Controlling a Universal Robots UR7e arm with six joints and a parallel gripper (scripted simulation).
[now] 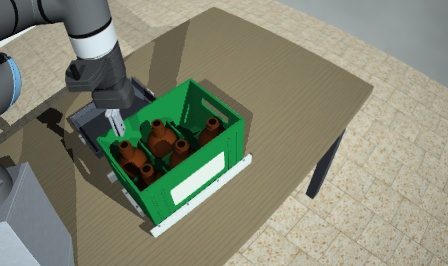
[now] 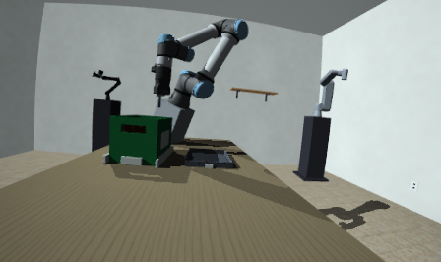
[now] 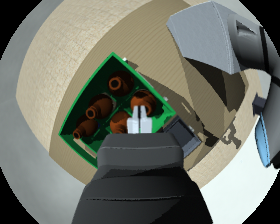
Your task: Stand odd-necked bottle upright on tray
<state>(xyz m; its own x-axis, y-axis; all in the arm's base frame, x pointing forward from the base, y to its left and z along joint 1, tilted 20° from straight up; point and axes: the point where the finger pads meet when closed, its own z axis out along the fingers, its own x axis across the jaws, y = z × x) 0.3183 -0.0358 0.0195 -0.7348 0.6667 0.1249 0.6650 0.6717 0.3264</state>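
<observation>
Right now the crate is 15 cm below my hand, 9 cm ahead of it and 2 cm to the right of it. From my hand the other things lie so: dark grey tray: 26 cm to the left, 23 cm below, 6 cm ahead.
</observation>
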